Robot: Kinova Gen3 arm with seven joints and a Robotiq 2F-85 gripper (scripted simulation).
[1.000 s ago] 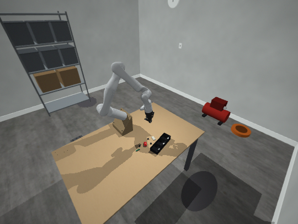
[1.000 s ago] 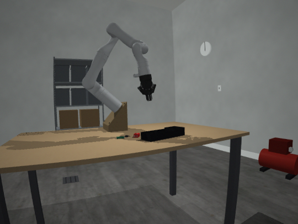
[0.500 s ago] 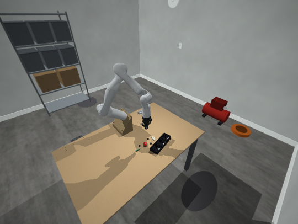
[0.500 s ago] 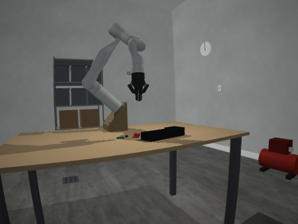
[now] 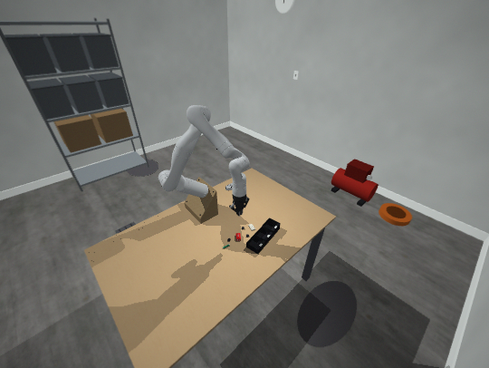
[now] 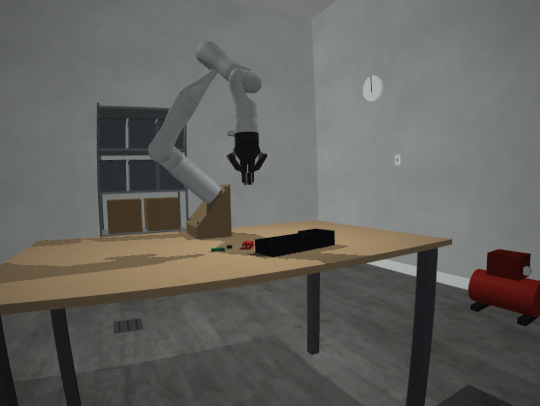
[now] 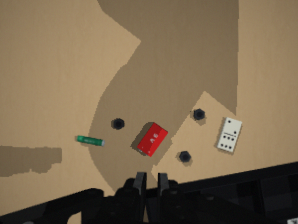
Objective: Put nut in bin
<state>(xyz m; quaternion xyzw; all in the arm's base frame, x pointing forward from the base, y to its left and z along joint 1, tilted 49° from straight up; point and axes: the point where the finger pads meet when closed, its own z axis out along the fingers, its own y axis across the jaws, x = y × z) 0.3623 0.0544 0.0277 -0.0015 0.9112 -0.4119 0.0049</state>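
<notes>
Right now the black three-compartment bin is 9 cm ahead of my hand, 12 cm to the left of it and 20 cm below it. Round my hand: red 9V battery (1 cm to the right, 21 cm below); then green AA battery (10 cm to the right, 21 cm below); then white domino (2 cm behind, 12 cm to the left, 21 cm below).
</notes>
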